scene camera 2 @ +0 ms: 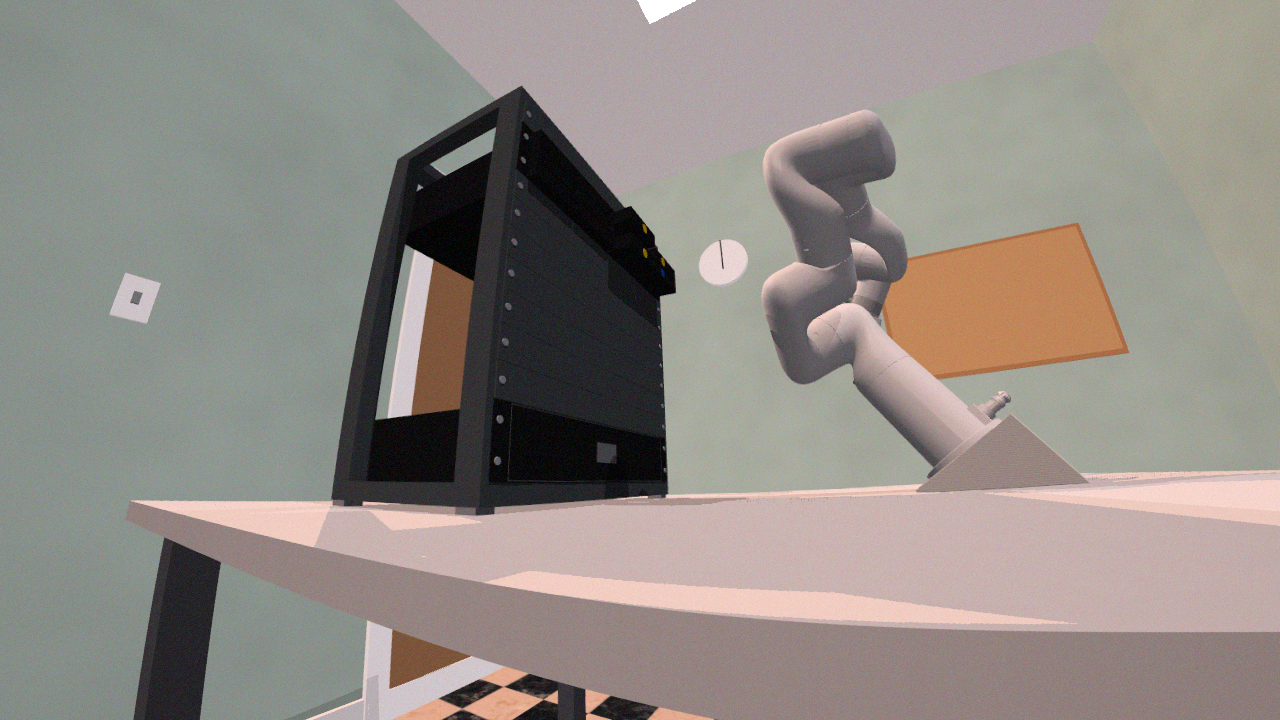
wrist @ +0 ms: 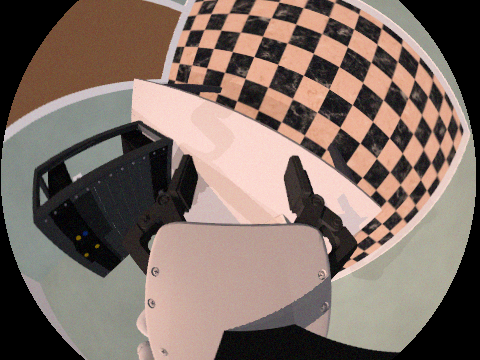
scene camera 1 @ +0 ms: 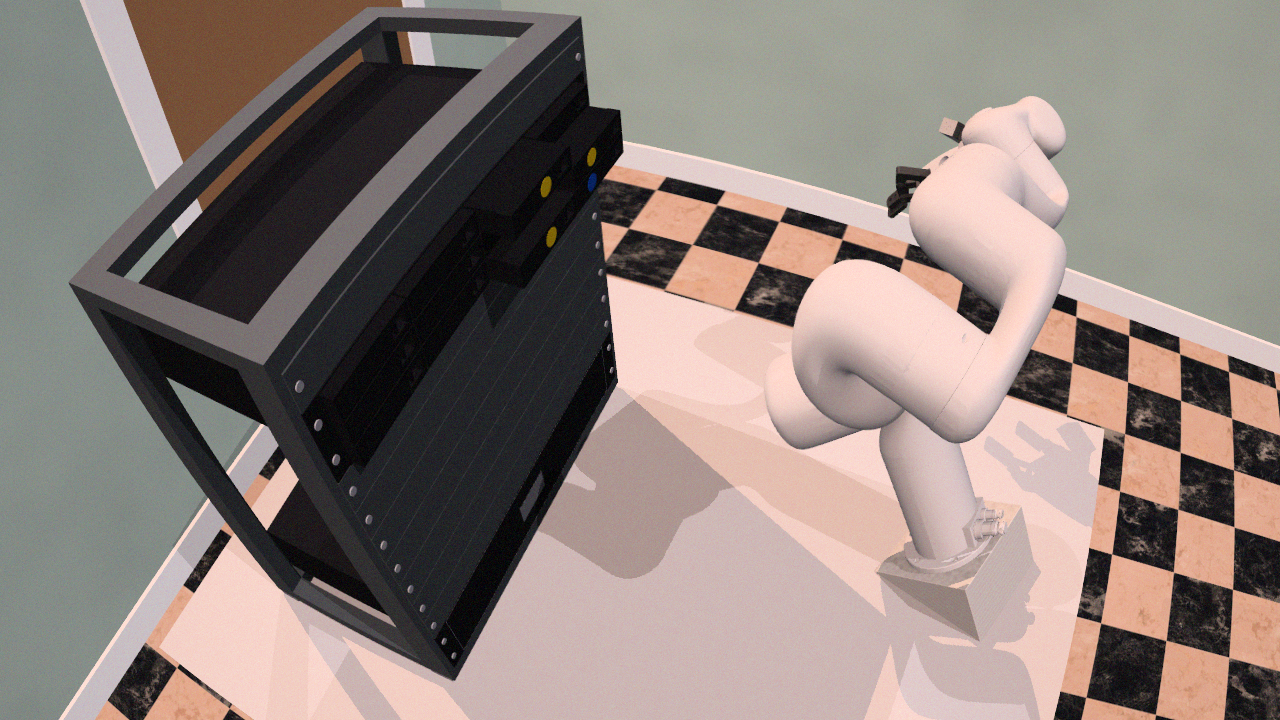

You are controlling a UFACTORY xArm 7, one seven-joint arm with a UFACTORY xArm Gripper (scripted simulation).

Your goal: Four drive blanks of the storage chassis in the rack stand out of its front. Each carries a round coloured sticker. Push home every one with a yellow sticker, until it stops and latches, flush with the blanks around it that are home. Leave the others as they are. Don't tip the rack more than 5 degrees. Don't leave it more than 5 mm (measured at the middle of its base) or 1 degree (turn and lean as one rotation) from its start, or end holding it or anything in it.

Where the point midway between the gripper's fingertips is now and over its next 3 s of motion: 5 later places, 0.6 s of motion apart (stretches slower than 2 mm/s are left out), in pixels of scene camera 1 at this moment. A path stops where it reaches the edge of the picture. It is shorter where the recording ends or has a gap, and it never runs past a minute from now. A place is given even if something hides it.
My gripper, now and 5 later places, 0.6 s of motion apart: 916,221; 970,224; 1039,247; 1118,299; 1179,369; 1217,460
